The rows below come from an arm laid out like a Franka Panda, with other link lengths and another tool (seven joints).
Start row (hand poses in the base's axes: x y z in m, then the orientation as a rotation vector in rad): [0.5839 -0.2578 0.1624 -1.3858 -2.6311 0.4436]
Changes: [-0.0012 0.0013 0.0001 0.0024 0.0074 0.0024]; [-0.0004 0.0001 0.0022 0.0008 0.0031 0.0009]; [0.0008 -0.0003 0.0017 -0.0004 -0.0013 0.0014]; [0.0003 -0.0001 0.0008 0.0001 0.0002 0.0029]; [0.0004 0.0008 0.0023 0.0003 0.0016 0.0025]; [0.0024 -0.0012 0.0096 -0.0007 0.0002 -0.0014]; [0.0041 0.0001 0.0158 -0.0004 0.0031 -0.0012]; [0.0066 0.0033 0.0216 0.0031 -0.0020 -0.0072]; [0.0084 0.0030 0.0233 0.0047 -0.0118 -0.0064]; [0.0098 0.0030 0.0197 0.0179 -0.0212 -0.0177]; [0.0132 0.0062 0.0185 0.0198 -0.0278 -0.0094]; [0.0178 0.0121 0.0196 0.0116 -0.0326 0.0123]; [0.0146 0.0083 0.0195 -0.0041 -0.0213 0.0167]
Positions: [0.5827 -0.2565 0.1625 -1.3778 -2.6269 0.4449]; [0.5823 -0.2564 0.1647 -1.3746 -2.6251 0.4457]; [0.5831 -0.2567 0.1664 -1.3737 -2.6273 0.4457]; [0.5834 -0.2568 0.1672 -1.3699 -2.6295 0.4460]; [0.5838 -0.2560 0.1695 -1.3657 -2.6302 0.4468]; [0.5862 -0.2572 0.1791 -1.3675 -2.6290 0.4477]; [0.5903 -0.2571 0.1949 -1.3673 -2.6256 0.4499]; [0.5969 -0.2538 0.2165 -1.3765 -2.6210 0.4436]; [0.6053 -0.2508 0.2398 -1.3899 -2.6245 0.4295]; [0.6151 -0.2478 0.2595 -1.4189 -2.6240 0.3902]; [0.6283 -0.2416 0.2780 -1.4404 -2.6344 0.3449]; [0.6461 -0.2295 0.2976 -1.4391 -2.6673 0.3095]; [0.6607 -0.2212 0.3171 -1.4300 -2.6983 0.3029]
